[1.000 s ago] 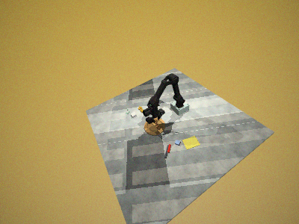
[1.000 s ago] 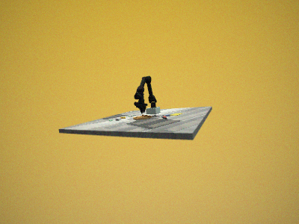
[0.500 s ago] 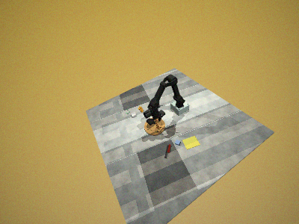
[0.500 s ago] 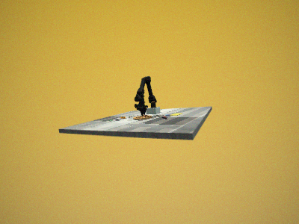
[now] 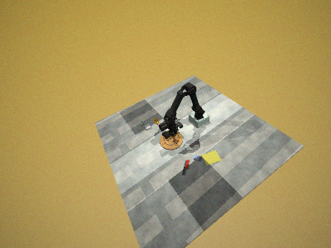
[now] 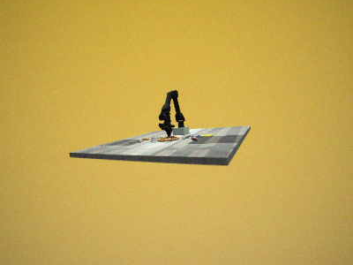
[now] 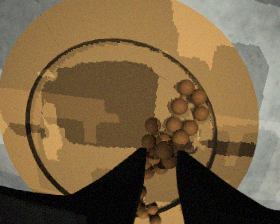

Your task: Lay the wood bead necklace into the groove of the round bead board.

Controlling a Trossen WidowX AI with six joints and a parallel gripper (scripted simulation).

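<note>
Now: the round bead board 3 cm ahead of my gripper tip, 1 cm to the left of it and 1 cm below it. The rest, counted from my gripper tip: thin grey stick: 14 cm to the left, 9 cm behind, 2 cm below; then small blue block: 26 cm to the left, 7 cm behind, 1 cm below; then grey piece: 22 cm to the right, 17 cm ahead, 1 cm below.
</note>
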